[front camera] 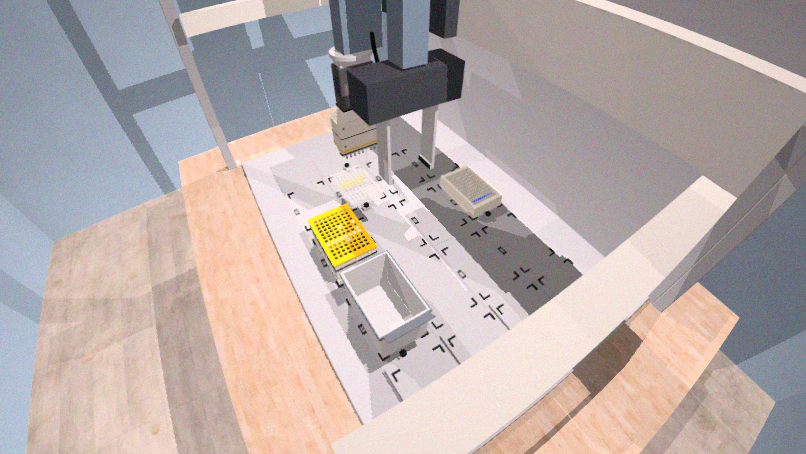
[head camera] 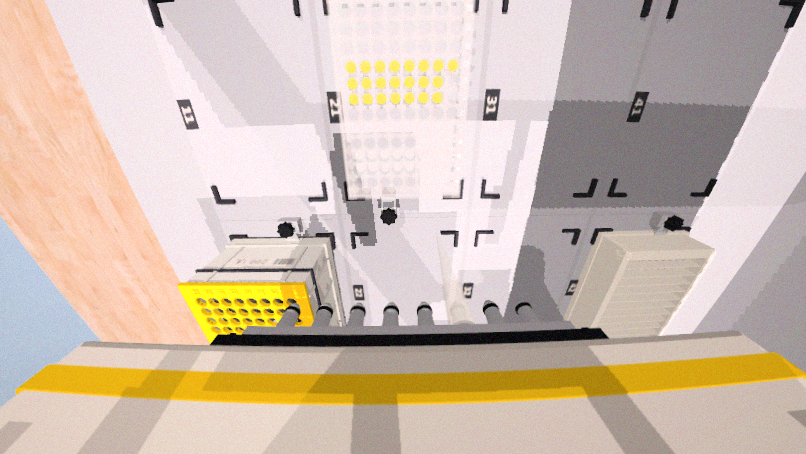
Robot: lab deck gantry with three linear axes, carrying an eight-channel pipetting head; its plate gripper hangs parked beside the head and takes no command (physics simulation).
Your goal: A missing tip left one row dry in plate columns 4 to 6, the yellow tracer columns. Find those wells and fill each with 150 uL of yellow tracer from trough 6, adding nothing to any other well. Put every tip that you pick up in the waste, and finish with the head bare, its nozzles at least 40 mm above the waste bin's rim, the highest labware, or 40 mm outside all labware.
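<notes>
The clear plate (front camera: 369,192) (head camera: 459,140) has three lines of yellow wells. In the head view the top line shows eight yellow wells; the two below show seven each, their right-end wells without yellow. The pipetting head (front camera: 354,130) (head camera: 394,422) is raised. One pale clear tip (head camera: 446,267) is on its sixth nozzle from the left, with no yellow seen in it; the other nozzles look bare. My parked plate gripper (front camera: 408,172) is open and empty beside the head. The trough block (front camera: 469,188) (head camera: 648,287) is at right; its yellow liquid does not show.
A yellow tip rack (front camera: 340,234) (head camera: 248,313) with many openings stands left of the middle, at the lower left in the head view. The white waste bin (front camera: 410,329) stands in front of it. Black clamp knobs (front camera: 402,353) (head camera: 388,216) stick up beside the labware.
</notes>
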